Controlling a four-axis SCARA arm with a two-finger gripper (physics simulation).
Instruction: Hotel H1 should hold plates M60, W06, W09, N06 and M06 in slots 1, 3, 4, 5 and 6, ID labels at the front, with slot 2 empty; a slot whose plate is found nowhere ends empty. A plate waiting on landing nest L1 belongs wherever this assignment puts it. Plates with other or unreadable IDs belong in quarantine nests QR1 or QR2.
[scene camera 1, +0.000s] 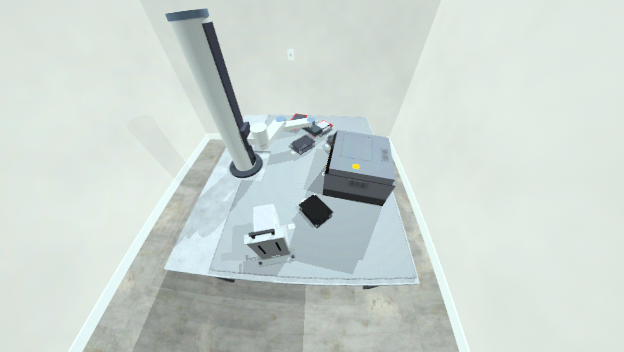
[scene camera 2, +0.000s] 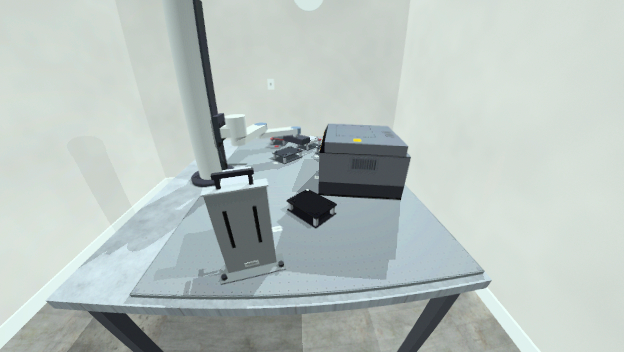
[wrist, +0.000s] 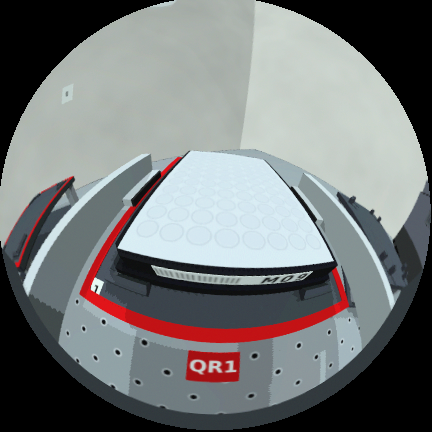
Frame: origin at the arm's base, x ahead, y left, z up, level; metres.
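Seen in the pictures: gripper, fingertip midpoint: (scene camera 1: 323, 124) (scene camera 2: 310, 138) (wrist: 229, 168); arm's base, link origin: (scene camera 1: 246, 165).
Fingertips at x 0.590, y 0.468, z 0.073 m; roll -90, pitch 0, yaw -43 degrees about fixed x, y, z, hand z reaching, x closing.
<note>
Offsets run from my fingertips to a thing's top centre. "spot": to the spot under its first point.
A plate with a white top @(dz +0.004, dx -0.016, dy -0.017 m) (wrist: 225, 232) lies flat in quarantine nest QR1 @(dz -0.006, dx -0.016, dy -0.016 m) (wrist: 220, 335); its front label reads M09. My gripper (wrist: 229, 168) is open, with one finger on each side of this plate and a gap at both sides. In scene camera 1, the white plate top @(spot: dz +0.004, dx +0.013, dy -0.012 m) (scene camera 1: 325, 124) shows beside the gripper body at the far end of the table; the fingertips are too small to make out there. A grey upright housing with a handle (scene camera 1: 268, 245) (scene camera 2: 242, 230), apparently the hotel, shows its slotted panel; its slots and plates are hidden.
A second red-edged nest (wrist: 31, 220) is left of QR1, and a dark pegged fixture @(dz -0.001, dx +0.119, dy -0.186 m) (wrist: 372, 235) is right of it. A large grey instrument @(dz +0.195, dx +0.205, dy -0.582 m) (scene camera 1: 361, 155) (scene camera 2: 364, 167), a dark nest @(dz -0.001, dx -0.170, dy -0.254 m) (scene camera 1: 302, 144) (scene camera 2: 286, 153) and a black raised stand (scene camera 1: 315, 211) (scene camera 2: 311, 203) stand on the table.
</note>
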